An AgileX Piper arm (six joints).
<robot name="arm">
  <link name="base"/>
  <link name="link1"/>
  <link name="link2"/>
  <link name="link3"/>
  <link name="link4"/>
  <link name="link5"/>
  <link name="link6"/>
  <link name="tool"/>
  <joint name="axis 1" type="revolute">
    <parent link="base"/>
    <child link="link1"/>
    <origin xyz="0 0 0.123"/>
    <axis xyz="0 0 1"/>
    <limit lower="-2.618" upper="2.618"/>
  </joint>
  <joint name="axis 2" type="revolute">
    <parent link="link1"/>
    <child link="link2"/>
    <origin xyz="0 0 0" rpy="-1.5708 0 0"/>
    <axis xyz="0 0 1"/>
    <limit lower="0" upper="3.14"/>
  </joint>
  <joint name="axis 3" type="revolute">
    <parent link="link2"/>
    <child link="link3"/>
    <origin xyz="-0.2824 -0.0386 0" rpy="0 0 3.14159"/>
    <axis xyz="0 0 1"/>
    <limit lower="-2.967" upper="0"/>
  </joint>
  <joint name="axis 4" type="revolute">
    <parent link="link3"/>
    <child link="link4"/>
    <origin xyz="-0.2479 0.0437 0" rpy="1.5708 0 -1.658"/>
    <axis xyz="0 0 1"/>
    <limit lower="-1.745" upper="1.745"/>
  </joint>
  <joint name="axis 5" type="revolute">
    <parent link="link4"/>
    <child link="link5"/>
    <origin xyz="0 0 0" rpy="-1.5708 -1.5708 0"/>
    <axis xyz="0 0 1"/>
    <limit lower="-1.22" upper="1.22"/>
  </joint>
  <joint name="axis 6" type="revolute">
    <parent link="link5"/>
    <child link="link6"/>
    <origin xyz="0.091 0 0" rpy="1.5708 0 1.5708"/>
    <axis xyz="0 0 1"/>
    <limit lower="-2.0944" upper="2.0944"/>
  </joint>
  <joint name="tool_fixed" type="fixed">
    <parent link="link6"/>
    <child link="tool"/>
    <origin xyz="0 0 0"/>
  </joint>
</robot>
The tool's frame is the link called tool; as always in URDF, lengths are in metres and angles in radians.
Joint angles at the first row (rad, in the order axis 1, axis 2, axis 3, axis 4, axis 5, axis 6):
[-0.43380, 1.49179, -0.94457, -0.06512, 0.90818, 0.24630]
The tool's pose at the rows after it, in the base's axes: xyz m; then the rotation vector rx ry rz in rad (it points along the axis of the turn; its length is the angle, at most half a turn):
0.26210, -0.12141, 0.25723, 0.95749, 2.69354, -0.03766
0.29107, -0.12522, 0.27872, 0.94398, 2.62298, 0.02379
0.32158, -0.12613, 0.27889, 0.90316, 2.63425, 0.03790
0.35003, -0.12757, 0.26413, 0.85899, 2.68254, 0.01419
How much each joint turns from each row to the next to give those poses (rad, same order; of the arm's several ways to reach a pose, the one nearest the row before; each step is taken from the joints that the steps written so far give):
[0.00001, 0.01196, -0.13269, 0.06511, 0.03943, 0.00300]
[0.01554, 0.06219, -0.14851, 0.05071, 0.01896, 0.00196]
[0.03243, 0.09821, -0.11862, 0.00420, 0.01759, 0.00129]
[0.03038, 0.11156, -0.09214, -0.02587, 0.01073, -0.00003]

